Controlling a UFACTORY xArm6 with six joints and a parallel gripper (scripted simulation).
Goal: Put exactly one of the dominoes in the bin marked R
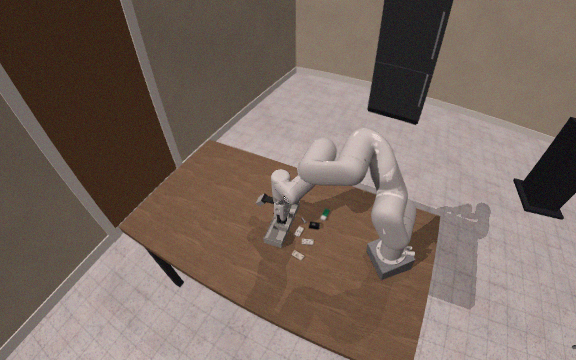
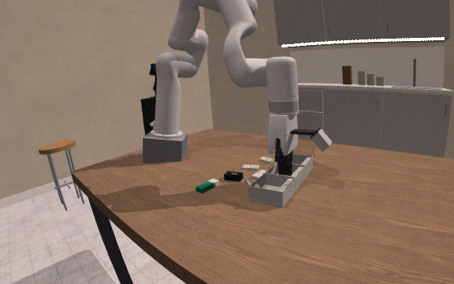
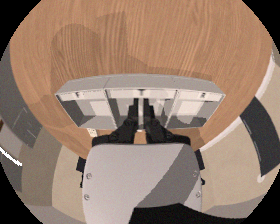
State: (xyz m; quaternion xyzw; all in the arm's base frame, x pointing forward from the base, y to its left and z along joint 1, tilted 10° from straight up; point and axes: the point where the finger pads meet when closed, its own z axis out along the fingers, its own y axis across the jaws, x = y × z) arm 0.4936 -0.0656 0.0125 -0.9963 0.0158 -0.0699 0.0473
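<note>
Right now the grey bin tray is 20 mm below my hand. Round my hand: small bolt: 90 mm behind, 40 mm to the right, 30 mm below; black block: 150 mm behind, 30 mm to the right, 30 mm below; green-and-white block: 170 mm behind, 100 mm to the right, 30 mm below.
</note>
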